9 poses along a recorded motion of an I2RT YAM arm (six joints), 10 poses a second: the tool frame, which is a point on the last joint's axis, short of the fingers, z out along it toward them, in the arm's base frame.
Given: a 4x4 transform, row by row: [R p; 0 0 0 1], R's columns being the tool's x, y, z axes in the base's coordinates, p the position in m. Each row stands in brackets.
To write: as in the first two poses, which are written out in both.
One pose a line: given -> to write
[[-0.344 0.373 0.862 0.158], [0.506 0.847 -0.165 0.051], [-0.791 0.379 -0.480 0.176], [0 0 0 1]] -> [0.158 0.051 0.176 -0.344 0.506 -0.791 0.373 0.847 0.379]
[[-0.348 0.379 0.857 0.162], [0.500 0.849 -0.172 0.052], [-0.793 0.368 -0.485 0.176], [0 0 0 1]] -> [0.162 0.052 0.176 -0.348 0.500 -0.793 0.379 0.849 0.368]
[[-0.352 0.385 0.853 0.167], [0.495 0.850 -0.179 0.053], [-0.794 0.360 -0.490 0.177], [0 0 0 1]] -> [0.167 0.053 0.177 -0.352 0.495 -0.794 0.385 0.850 0.360]
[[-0.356 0.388 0.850 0.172], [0.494 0.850 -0.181 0.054], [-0.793 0.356 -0.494 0.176], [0 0 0 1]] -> [0.172 0.054 0.176 -0.356 0.494 -0.793 0.388 0.850 0.356]
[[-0.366 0.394 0.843 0.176], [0.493 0.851 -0.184 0.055], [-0.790 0.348 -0.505 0.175], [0 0 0 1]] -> [0.176 0.055 0.175 -0.366 0.493 -0.790 0.394 0.851 0.348]
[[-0.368 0.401 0.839 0.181], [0.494 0.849 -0.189 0.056], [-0.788 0.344 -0.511 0.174], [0 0 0 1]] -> [0.181 0.056 0.174 -0.368 0.494 -0.788 0.401 0.849 0.344]
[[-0.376 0.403 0.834 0.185], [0.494 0.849 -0.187 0.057], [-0.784 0.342 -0.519 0.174], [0 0 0 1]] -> [0.185 0.057 0.174 -0.376 0.494 -0.784 0.403 0.849 0.342]
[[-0.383 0.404 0.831 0.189], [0.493 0.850 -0.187 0.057], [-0.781 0.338 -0.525 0.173], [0 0 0 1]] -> [0.189 0.057 0.173 -0.383 0.493 -0.781 0.404 0.850 0.338]
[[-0.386 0.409 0.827 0.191], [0.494 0.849 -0.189 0.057], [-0.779 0.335 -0.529 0.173], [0 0 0 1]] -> [0.191 0.057 0.173 -0.386 0.494 -0.779 0.409 0.849 0.335]
